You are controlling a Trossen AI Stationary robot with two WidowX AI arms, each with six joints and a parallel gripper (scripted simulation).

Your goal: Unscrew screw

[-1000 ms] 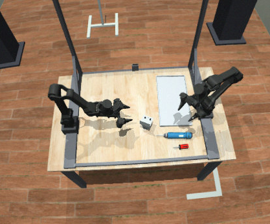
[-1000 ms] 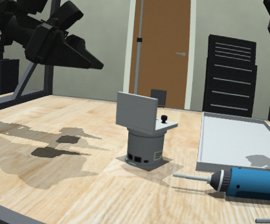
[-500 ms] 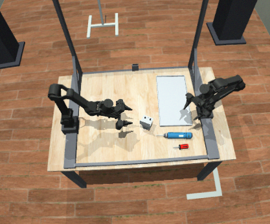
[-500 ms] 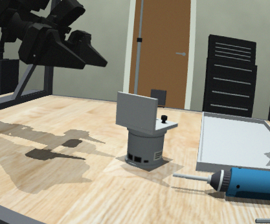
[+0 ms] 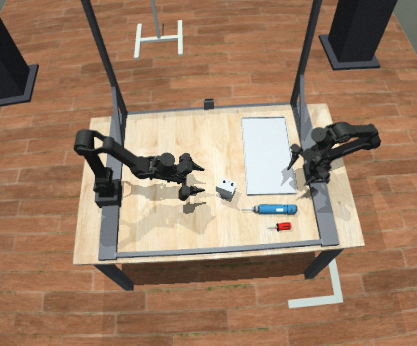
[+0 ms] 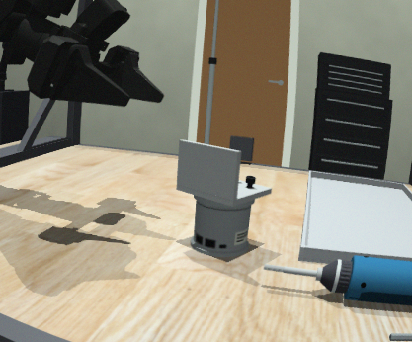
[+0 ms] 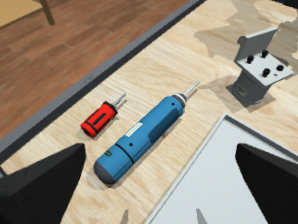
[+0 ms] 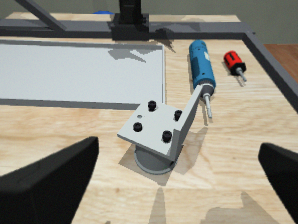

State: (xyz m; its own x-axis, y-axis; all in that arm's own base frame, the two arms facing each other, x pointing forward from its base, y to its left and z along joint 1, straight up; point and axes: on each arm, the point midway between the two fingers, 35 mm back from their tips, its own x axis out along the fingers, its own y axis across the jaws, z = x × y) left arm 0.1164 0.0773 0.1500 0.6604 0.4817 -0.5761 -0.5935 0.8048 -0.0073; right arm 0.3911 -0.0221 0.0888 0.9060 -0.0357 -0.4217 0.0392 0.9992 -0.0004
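Right now my right hand is 130 mm above the grey joint module and 120 mm to the right of it. Also, from my right hand: l-shaped bracket (120 mm to the left, 90 mm below); black screw (140 mm to the left, 90 mm below); red-handled screwdriver (320 mm to the left, 190 mm ahead, 150 mm below).
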